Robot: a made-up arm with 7 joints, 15 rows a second.
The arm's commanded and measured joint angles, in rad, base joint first. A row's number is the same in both.
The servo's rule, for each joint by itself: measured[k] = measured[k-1] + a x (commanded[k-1-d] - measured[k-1]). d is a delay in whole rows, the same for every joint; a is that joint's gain. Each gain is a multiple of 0.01, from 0.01 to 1. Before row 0 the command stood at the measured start. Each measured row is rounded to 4 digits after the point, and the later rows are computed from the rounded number. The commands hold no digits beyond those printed.
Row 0, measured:
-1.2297, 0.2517, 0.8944, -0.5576, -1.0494, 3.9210, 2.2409
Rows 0 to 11, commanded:
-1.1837, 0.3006, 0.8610, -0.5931, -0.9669, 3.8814, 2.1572
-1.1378, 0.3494, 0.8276, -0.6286, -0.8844, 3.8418, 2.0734
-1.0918, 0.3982, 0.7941, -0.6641, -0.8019, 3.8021, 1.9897
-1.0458, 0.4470, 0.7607, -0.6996, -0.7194, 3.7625, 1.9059
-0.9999, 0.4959, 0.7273, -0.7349, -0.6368, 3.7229, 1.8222
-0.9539, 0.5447, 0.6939, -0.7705, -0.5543, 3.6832, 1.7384
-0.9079, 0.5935, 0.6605, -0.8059, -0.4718, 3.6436, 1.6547
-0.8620, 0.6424, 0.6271, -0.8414, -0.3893, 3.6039, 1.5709
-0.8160, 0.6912, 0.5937, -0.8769, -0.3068, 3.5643, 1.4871
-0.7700, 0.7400, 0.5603, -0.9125, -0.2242, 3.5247, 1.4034
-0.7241, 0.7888, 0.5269, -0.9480, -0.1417, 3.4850, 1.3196
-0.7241, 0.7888, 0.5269, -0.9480, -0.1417, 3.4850, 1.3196
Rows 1 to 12, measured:
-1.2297, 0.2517, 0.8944, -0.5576, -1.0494, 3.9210, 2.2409
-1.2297, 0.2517, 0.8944, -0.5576, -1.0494, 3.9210, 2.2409
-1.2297, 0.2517, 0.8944, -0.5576, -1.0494, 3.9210, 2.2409
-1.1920, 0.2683, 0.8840, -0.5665, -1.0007, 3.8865, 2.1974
-1.1476, 0.2959, 0.8665, -0.5820, -0.9321, 3.8476, 2.1329
-1.1018, 0.3307, 0.8441, -0.6025, -0.8553, 3.8080, 2.0584
-1.0559, 0.3702, 0.8182, -0.6268, -0.7751, 3.7684, 1.9791
-1.0100, 0.4129, 0.7900, -0.6538, -0.6935, 3.7288, 1.8975
-0.9640, 0.4577, 0.7602, -0.6830, -0.6114, 3.6891, 1.8148
-0.9180, 0.5039, 0.7293, -0.7137, -0.5290, 3.6495, 1.7315
-0.8721, 0.5510, 0.6976, -0.7456, -0.4466, 3.6098, 1.6480
-0.8261, 0.5987, 0.6654, -0.7784, -0.3641, 3.5702, 1.5643
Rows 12 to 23, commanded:
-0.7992, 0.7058, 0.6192, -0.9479, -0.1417, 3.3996, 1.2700
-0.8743, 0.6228, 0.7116, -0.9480, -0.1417, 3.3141, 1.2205
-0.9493, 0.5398, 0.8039, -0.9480, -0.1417, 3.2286, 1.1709
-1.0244, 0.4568, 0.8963, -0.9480, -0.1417, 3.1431, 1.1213
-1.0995, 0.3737, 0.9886, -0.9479, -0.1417, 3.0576, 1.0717
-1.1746, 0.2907, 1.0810, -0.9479, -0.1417, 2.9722, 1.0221
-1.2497, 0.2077, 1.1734, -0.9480, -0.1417, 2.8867, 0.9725
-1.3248, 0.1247, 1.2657, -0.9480, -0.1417, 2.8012, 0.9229
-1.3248, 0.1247, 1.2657, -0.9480, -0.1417, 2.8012, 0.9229
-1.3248, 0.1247, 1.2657, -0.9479, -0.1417, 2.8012, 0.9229
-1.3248, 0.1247, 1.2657, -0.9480, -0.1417, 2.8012, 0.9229
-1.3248, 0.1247, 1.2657, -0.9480, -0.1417, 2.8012, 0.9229
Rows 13 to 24, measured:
-0.7801, 0.6467, 0.6328, -0.8119, -0.2816, 3.5306, 1.4806
-0.7342, 0.6950, 0.6000, -0.8459, -0.1991, 3.4909, 1.3969
-0.7259, 0.7269, 0.5773, -0.8714, -0.1652, 3.4858, 1.3567
-0.7860, 0.7197, 0.5903, -0.8905, -0.1513, 3.4108, 1.3116
-0.8584, 0.6868, 0.6279, -0.9049, -0.1456, 3.3267, 1.2642
-0.9329, 0.6368, 0.6825, -0.9157, -0.1433, 3.2414, 1.2157
-1.0079, 0.5756, 0.7488, -0.9238, -0.1424, 3.1559, 1.1666
-1.0830, 0.5070, 0.8231, -0.9298, -0.1420, 3.0704, 1.1173
-1.1581, 0.4335, 0.9030, -0.9343, -0.1418, 2.9850, 1.0678
-1.2332, 0.3567, 0.9868, -0.9377, -0.1417, 2.8995, 1.0182
-1.3083, 0.2778, 1.0733, -0.9403, -0.1417, 2.8140, 0.9686
-1.3218, 0.2257, 1.1329, -0.9422, -0.1417, 2.8029, 0.9448

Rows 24 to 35, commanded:
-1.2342, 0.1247, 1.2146, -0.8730, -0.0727, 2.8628, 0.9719
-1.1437, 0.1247, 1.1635, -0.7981, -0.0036, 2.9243, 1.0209
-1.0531, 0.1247, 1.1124, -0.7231, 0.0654, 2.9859, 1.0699
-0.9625, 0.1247, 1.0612, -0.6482, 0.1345, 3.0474, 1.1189
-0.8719, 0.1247, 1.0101, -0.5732, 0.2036, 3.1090, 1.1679
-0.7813, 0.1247, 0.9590, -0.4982, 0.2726, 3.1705, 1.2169
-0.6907, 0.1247, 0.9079, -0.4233, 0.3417, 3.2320, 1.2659
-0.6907, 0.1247, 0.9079, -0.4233, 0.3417, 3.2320, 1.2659
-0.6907, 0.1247, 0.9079, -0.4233, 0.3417, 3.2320, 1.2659
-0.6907, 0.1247, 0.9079, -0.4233, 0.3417, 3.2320, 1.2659
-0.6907, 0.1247, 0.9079, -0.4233, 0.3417, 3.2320, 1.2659
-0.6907, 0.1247, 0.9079, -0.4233, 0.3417, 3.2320, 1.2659
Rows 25 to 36, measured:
-1.3243, 0.1914, 1.1741, -0.9436, -0.1417, 2.8014, 0.9334
-1.3247, 0.1687, 1.2025, -0.9447, -0.1417, 2.8012, 0.9279
-1.3248, 0.1537, 1.2221, -0.9455, -0.1417, 2.8012, 0.9253
-1.2505, 0.1438, 1.2198, -0.9274, -0.1010, 2.8548, 0.9495
-1.1629, 0.1373, 1.2023, -0.8951, -0.0435, 2.9153, 0.9866
-1.0729, 0.1330, 1.1744, -0.8521, 0.0208, 2.9767, 1.0299
-0.9824, 0.1302, 1.1393, -0.8011, 0.0879, 3.0382, 1.0762
-0.8918, 0.1283, 1.0992, -0.7441, 0.1562, 3.0998, 1.1239
-0.8012, 0.1271, 1.0557, -0.6826, 0.2249, 3.1613, 1.1723
-0.7106, 0.1263, 1.0099, -0.6178, 0.2938, 3.2228, 1.2210
-0.6943, 0.1258, 0.9783, -0.5692, 0.3221, 3.2308, 1.2443
-0.6913, 0.1254, 0.9565, -0.5327, 0.3337, 3.2318, 1.2555

